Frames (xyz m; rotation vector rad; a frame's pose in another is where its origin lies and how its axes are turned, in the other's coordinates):
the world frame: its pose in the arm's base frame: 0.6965 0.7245 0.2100 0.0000 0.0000 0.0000
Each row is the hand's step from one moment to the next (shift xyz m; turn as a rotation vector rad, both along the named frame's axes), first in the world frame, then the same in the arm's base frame.
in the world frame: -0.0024 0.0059 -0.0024 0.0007 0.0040 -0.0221
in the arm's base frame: -0.0024 0.0059 -0.0024 0.0007 0.0040 -0.0221
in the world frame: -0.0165 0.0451 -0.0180 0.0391 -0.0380 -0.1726
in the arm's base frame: -0.0165 0.0451 -0.0180 0.0391 -0.0380 -0.1726
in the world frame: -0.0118 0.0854 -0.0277 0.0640 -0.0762 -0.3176
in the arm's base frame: -0.0118 0.0854 -0.0277 0.0640 -0.0762 -0.3176
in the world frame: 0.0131 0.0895 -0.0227 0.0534 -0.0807 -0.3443
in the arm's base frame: 0.0131 0.0895 -0.0227 0.0534 -0.0807 -0.3443
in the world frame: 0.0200 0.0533 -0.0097 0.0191 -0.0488 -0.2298
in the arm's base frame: 0.0200 0.0533 -0.0097 0.0191 -0.0488 -0.2298
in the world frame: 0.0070 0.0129 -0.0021 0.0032 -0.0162 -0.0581
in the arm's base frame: 0.0070 0.0129 -0.0021 0.0032 -0.0162 -0.0581
